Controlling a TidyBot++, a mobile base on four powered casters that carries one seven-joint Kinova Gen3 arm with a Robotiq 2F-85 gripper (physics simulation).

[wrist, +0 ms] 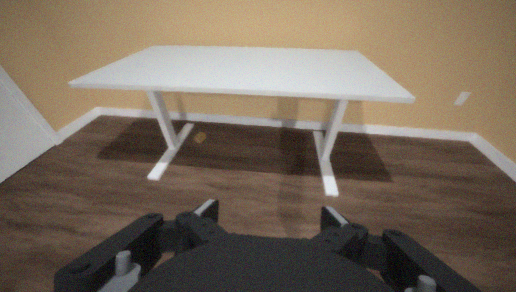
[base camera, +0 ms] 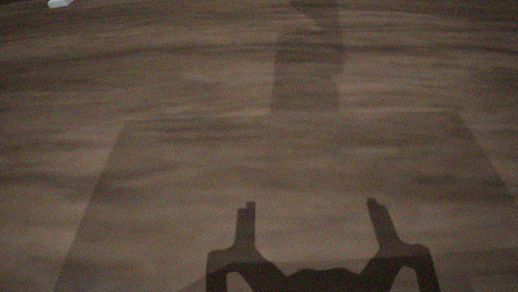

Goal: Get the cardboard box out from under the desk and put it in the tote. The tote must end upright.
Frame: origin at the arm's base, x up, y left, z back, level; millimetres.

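Seen in the pictures: gripper, between the fingertips: [wrist: 268, 214].
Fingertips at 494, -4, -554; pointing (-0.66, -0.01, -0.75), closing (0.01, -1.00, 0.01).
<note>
Offsets run from my fingertips to a thing's top centre, as dx, dy, dz. "spot": to the spot under its first point. Level surfaces: height alone.
A white desk @[dx -170] [wrist: 260, 72] stands against the wall in the wrist view. A small yellow-brown cardboard box @[-840, +616, -1187] [wrist: 200, 137] lies on the floor under the desk, just right of the left leg's foot, in shadow and blurred. My gripper [wrist: 268, 214] is open, with its fingers wide apart and nothing between them; it is well in front of the desk. In the base camera view the gripper shows as a shadow on the floor. The tote does not show in either view.
The desk's left foot [wrist: 162, 165] and right foot [wrist: 329, 182] reach forward on the floor. A white foot end @[spot: -874, +789, -703] [base camera: 61, 2] shows at the base view's top left. A white door [wrist: 20, 120] is at the left. A yellow wall [wrist: 260, 22] stands behind.
</note>
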